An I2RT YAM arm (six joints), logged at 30 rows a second.
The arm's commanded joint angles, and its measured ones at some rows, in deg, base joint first. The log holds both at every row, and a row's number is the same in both.
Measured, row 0:
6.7 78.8 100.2 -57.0 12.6 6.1
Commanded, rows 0 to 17:
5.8 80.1 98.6 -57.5 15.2 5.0
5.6 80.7 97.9 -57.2 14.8 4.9
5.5 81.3 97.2 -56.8 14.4 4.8
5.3 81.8 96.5 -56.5 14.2 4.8
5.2 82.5 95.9 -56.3 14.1 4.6
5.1 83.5 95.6 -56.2 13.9 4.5
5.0 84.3 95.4 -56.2 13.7 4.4
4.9 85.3 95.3 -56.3 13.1 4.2
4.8 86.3 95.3 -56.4 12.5 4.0
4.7 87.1 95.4 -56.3 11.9 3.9
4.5 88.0 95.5 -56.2 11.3 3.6
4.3 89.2 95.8 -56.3 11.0 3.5
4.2 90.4 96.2 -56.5 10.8 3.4
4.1 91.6 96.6 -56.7 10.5 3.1
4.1 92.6 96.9 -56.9 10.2 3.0
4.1 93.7 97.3 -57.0 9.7 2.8
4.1 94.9 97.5 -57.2 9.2 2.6
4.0 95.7 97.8 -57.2 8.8 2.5
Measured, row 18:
4.1 94.2 96.8 -57.7 10.6 3.2
